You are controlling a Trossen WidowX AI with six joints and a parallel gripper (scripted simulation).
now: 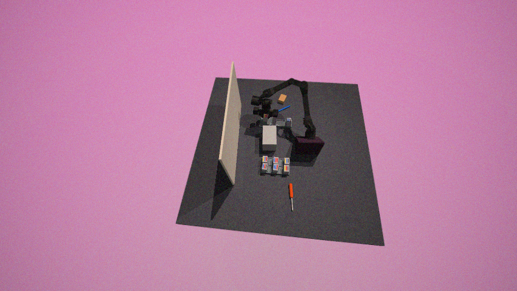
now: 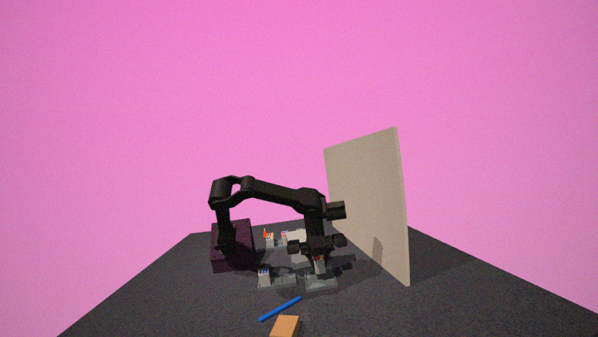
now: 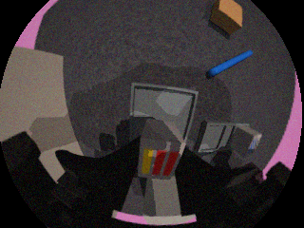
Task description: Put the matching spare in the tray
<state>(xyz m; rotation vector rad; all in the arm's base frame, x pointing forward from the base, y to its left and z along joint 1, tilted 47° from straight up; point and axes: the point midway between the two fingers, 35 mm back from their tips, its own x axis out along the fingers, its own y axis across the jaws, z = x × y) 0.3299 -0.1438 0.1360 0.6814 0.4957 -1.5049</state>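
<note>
Now: the grey rimmed tray 4 cm below my gripper tip. Also, from my gripper tip: blue pen (14 cm behind, 13 cm to the right, 4 cm below); then grey spare (2 cm above); then white mounted unit (4 cm behind, 19 cm to the left, 1 cm above).
</note>
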